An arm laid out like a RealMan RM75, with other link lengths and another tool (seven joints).
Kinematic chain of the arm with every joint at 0, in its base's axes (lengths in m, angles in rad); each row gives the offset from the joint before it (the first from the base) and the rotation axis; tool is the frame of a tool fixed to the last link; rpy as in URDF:
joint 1: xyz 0 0 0.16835 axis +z
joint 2: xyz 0 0 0 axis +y
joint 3: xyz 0 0 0.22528 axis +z
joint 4: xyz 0 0 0 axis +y
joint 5: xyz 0 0 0.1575 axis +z
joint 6: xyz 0 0 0 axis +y
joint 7: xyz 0 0 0.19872 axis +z
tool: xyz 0.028 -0.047 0.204 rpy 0 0.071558 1.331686
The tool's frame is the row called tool.
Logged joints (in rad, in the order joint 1, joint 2, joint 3, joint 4, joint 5, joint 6, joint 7), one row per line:
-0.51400 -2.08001 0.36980 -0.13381 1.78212 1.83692 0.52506
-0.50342 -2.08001 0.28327 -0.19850 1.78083 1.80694 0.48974
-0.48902 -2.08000 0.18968 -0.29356 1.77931 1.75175 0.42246
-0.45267 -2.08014 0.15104 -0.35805 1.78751 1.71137 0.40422
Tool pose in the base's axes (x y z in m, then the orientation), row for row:
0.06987 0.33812 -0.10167 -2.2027 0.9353 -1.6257
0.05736 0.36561 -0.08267 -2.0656 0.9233 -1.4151
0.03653 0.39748 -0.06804 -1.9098 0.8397 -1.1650
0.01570 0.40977 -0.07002 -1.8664 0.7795 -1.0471
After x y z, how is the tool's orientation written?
As angles about the fixed x, y, z axes (roll, pitch, yaw), in radians.
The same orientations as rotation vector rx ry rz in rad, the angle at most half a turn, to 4 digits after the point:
-0.9370 1.6864 -0.0397
-1.0117 1.5624 -0.0174
-1.1317 1.3930 -0.0283
-1.2154 1.2999 -0.0249

